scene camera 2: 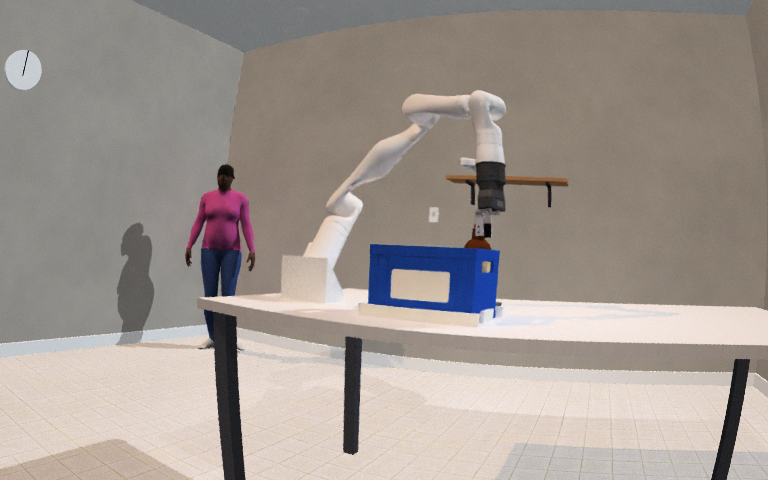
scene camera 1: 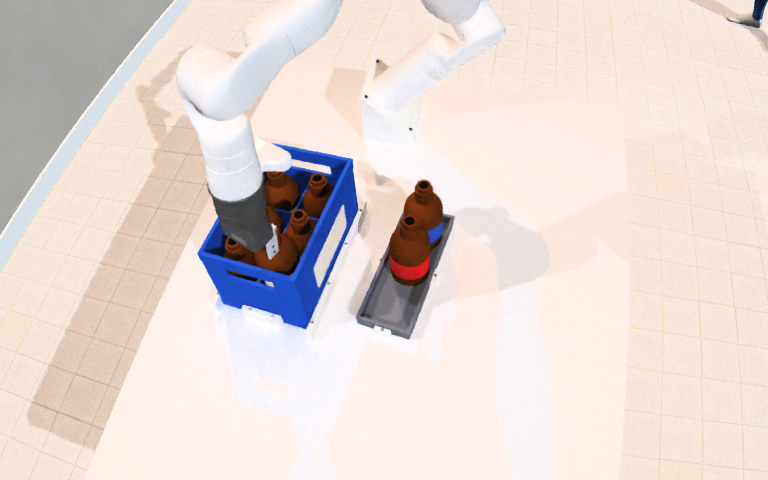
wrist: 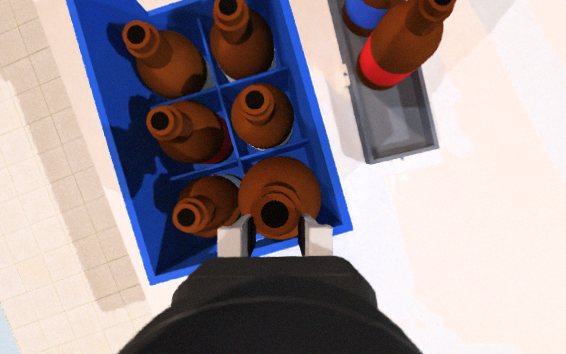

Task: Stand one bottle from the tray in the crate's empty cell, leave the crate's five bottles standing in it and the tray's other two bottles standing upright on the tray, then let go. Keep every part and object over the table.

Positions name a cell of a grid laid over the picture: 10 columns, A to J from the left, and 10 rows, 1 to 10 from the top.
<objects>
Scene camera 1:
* my gripper: D6
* blue-labelled bottle: F5
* red-labelled bottle: F6
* cream-labelled brown bottle: D6
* cream-labelled brown bottle: D5
</objects>
